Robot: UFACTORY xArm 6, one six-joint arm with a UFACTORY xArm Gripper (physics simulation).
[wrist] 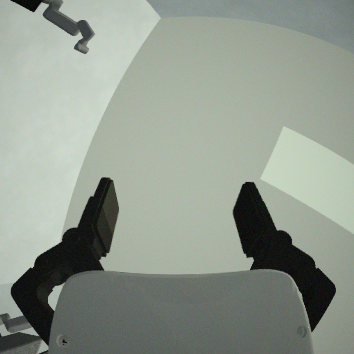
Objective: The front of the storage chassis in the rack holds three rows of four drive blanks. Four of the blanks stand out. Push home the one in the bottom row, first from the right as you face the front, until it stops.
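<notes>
My gripper (177, 195) is open, its two black fingers wide apart with no object between them. Behind the fingers there is a large plain grey-green surface. The storage chassis, the rack and the drive blanks do not show recognisably in the wrist view, so I cannot tell where the gripper is relative to the bottom-row blank.
A grey jointed bracket or arm (65, 21) shows at the top left, against a pale surface. Another grey jointed part (17, 323) and a dark grey edge show at the bottom left. A bright pale rectangular panel (317, 177) lies at the right. A bluish surface shows at the top right.
</notes>
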